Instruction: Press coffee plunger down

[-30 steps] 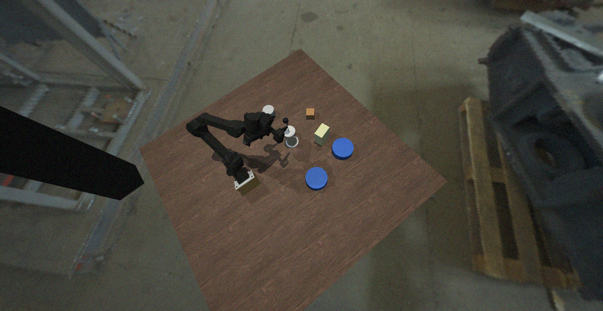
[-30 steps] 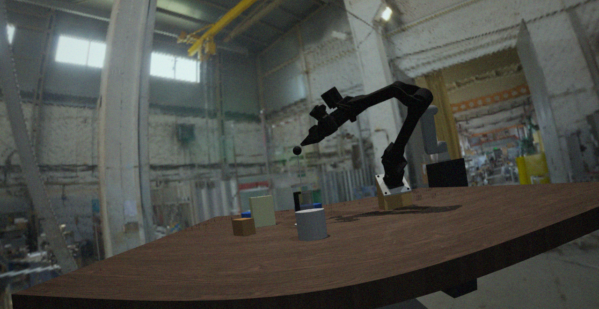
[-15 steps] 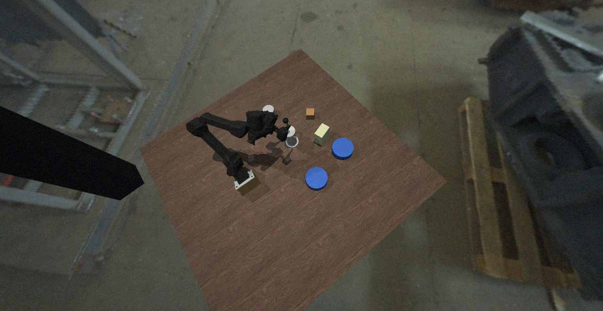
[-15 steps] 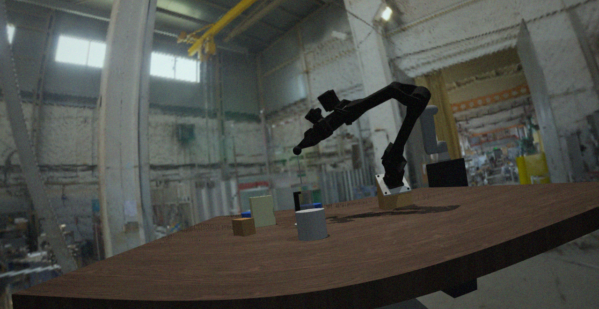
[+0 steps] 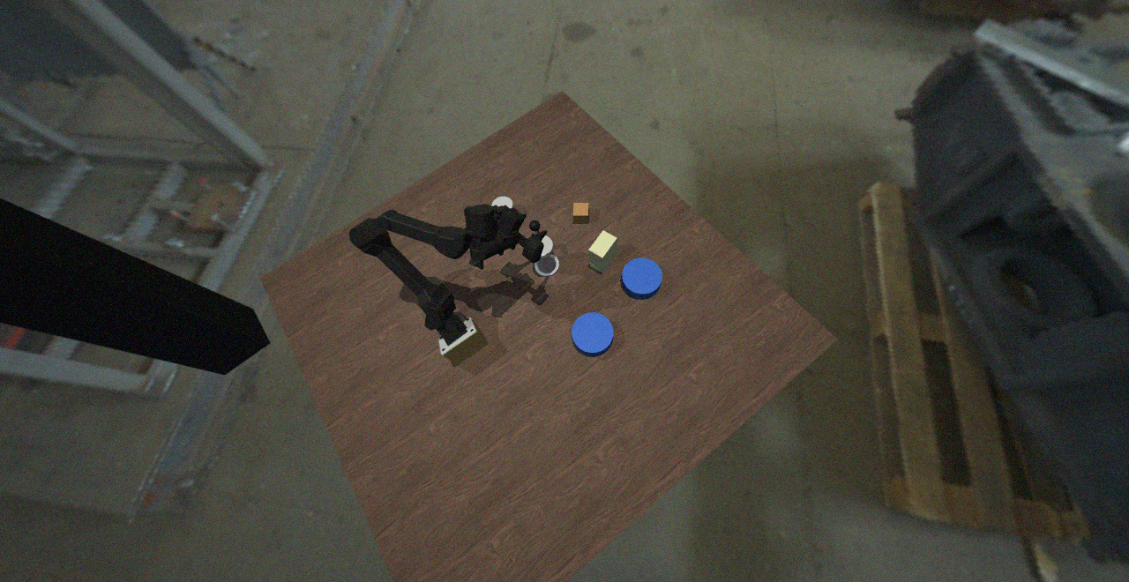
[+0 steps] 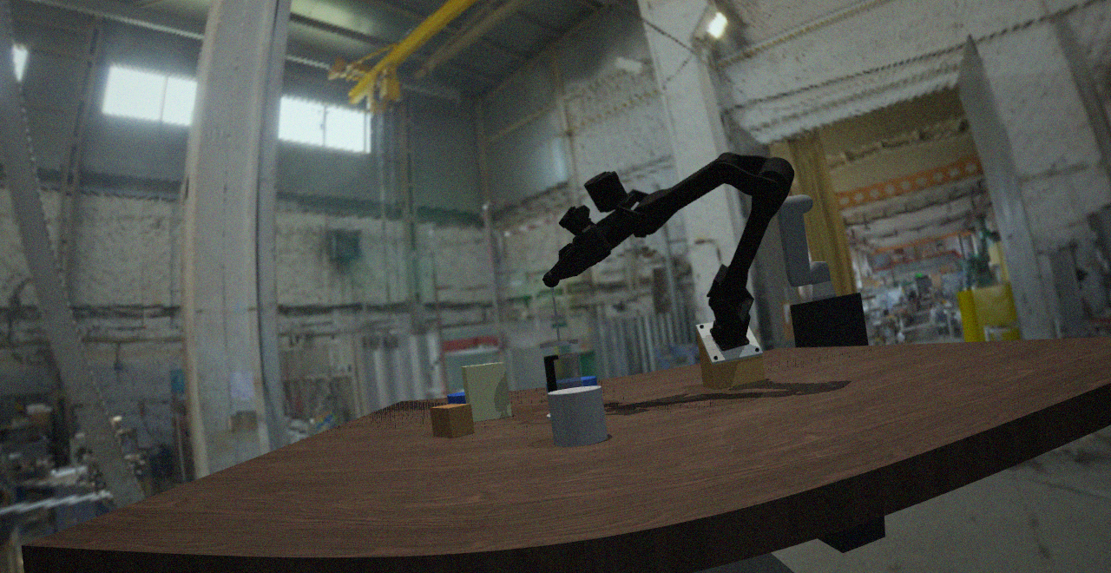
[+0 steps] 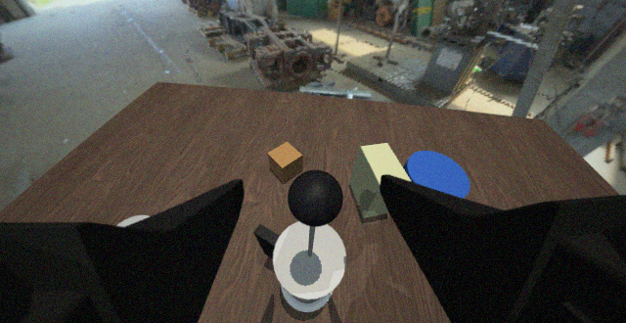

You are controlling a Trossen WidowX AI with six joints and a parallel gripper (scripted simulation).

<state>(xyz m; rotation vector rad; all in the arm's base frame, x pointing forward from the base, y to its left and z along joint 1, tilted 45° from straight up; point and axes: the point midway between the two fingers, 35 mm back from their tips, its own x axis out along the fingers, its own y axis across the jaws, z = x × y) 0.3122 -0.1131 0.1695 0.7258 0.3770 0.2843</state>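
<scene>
Right now my gripper tip is 13 cm above the coffee press and 1 cm to the right of it. Also, from my gripper tip: pale yellow block: 20 cm below, 14 cm ahead, 11 cm to the right; orange cube: 23 cm below, 20 cm ahead, 6 cm to the left.
</scene>
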